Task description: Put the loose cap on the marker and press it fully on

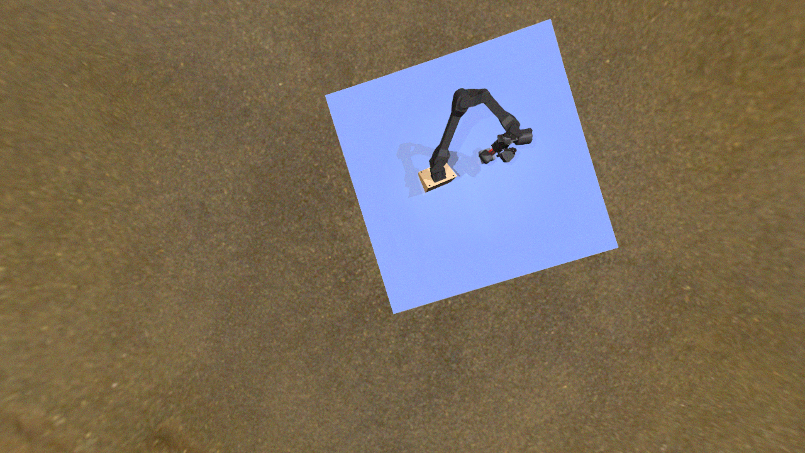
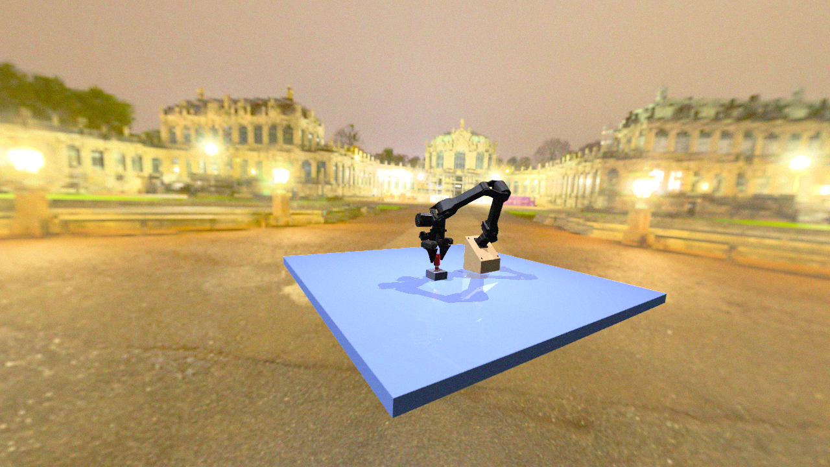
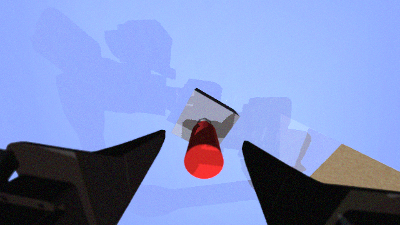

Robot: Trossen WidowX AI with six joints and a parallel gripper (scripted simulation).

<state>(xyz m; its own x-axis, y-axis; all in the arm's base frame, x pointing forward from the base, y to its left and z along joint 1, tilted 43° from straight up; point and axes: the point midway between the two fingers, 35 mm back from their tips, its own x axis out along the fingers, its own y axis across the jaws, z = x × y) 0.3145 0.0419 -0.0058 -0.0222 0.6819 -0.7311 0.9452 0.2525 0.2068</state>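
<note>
My gripper tip is now 10 mm below the red cap. The rest, counted from my gripper tip: holder block 60 mm below.
</note>
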